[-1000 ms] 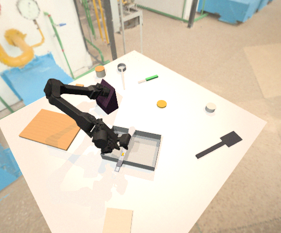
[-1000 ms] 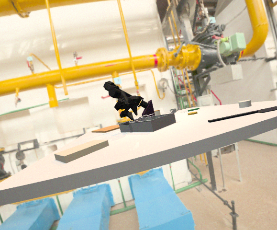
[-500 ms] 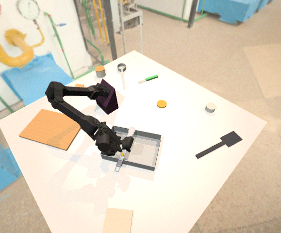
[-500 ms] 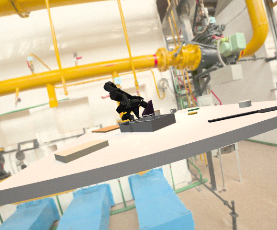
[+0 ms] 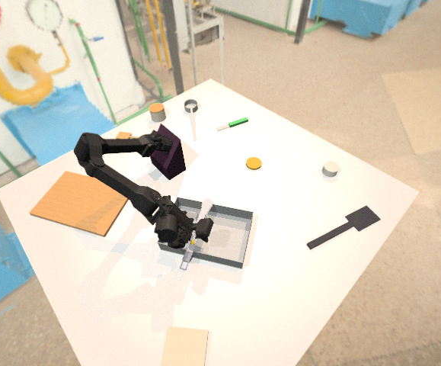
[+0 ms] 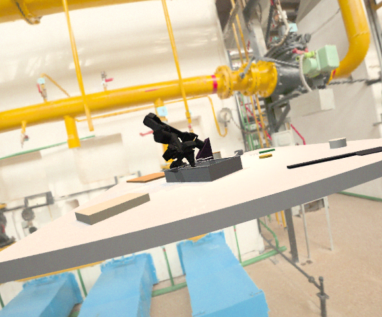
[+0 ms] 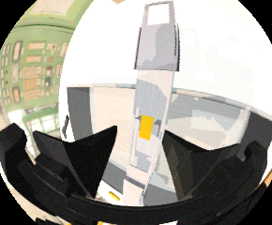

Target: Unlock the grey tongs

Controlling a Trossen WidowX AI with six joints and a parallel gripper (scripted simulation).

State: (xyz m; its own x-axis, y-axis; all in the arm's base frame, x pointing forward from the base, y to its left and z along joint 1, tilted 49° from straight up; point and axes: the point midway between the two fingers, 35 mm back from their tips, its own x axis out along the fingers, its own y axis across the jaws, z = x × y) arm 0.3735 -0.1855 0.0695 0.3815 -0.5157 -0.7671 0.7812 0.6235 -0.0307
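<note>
The grey roasting tin lies 50 mm to the left of my gripper tip, 20 mm behind it and 10 mm below it. From my gripper tip the other things lie so: yellow lock piece: 30 mm to the right, 30 mm above; then wooden board: 500 mm behind, 220 mm to the right, 30 mm below; then pale block: 280 mm to the right, 230 mm ahead, 20 mm below.
</note>
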